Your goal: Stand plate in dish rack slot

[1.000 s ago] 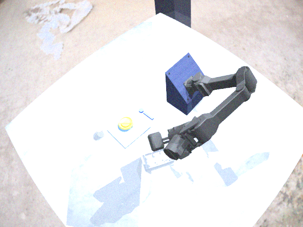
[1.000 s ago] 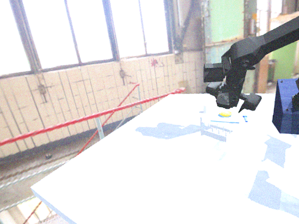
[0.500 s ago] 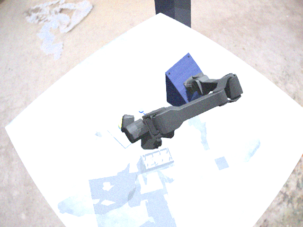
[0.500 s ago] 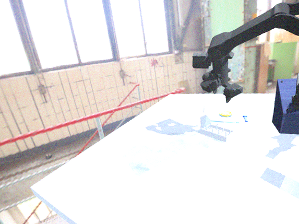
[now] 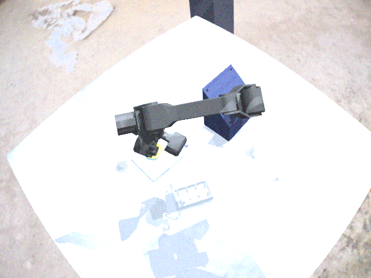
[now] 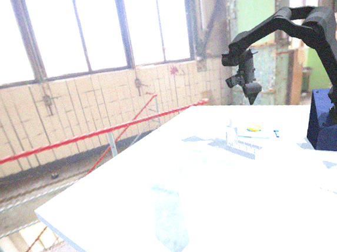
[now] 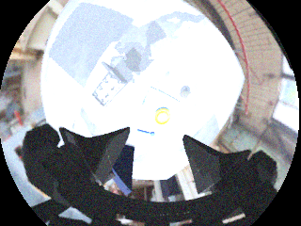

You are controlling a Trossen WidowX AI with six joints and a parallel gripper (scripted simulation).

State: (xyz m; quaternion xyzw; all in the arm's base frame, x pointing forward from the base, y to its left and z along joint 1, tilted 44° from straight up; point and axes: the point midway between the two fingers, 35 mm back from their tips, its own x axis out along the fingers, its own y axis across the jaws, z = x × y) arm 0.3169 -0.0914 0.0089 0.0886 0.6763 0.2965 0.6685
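The yellow plate is 150 mm below my gripper tip, 70 mm to the right of it and 20 mm behind it. From my gripper tip the other things lie so: pale cup 140 mm below, 120 mm to the right, 80 mm ahead; blue spoon 170 mm below, 120 mm behind, 50 mm to the right; dish rack 150 mm to the left, 150 mm below, 10 mm ahead.
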